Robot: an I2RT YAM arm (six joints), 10 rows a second.
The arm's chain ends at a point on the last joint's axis. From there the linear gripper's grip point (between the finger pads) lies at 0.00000 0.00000 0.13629 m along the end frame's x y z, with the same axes.
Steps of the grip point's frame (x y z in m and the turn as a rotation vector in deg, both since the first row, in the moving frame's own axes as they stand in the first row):
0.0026, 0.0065, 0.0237, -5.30, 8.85, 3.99
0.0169, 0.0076, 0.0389, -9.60, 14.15, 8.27
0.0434, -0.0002, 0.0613, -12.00, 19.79, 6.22
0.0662, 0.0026, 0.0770, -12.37, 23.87, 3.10
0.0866, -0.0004, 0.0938, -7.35, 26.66, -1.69
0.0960, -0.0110, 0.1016, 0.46, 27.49, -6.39
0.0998, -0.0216, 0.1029, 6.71, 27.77, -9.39
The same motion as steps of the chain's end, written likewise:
-0.0179, -0.0068, 0.0259, -5.30, 8.85, 3.99
-0.0145, -0.0172, 0.0449, -9.60, 14.15, 8.27
-0.0008, -0.0304, 0.0723, -12.00, 19.79, 6.22
0.0123, -0.0273, 0.0917, -12.37, 23.87, 3.10
0.0254, -0.0163, 0.1094, -7.35, 26.66, -1.69
0.0333, -0.0064, 0.1170, 0.46, 27.49, -6.39
0.0380, -0.0011, 0.1195, 6.71, 27.77, -9.39

